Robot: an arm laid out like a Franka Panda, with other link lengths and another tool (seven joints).
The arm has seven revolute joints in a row. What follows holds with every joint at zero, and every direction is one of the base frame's.
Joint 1 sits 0.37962 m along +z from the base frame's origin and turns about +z.
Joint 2 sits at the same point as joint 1 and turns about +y.
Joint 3 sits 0.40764 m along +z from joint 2 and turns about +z.
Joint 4 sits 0.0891 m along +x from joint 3 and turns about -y.
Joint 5 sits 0.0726 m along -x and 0.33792 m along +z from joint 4 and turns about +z.
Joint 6 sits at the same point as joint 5 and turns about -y.
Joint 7 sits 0.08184 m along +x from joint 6 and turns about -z.
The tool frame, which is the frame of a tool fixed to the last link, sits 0.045 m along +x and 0.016 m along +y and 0.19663 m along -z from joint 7; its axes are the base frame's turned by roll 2.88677, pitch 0 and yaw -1.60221 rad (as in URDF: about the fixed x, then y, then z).
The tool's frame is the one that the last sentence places.
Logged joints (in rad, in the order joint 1, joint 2, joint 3, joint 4, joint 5, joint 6, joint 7), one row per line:
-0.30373, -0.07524, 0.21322, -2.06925, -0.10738, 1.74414, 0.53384
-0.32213, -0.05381, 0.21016, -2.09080, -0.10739, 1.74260, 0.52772
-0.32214, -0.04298, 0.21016, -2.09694, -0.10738, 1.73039, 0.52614
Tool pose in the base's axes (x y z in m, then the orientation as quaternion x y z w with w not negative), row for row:
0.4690, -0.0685, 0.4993, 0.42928, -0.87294, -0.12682, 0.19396
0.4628, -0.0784, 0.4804, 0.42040, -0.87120, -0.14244, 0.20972
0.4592, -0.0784, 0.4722, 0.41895, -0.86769, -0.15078, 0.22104
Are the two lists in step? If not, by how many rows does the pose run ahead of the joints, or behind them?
They are in step.
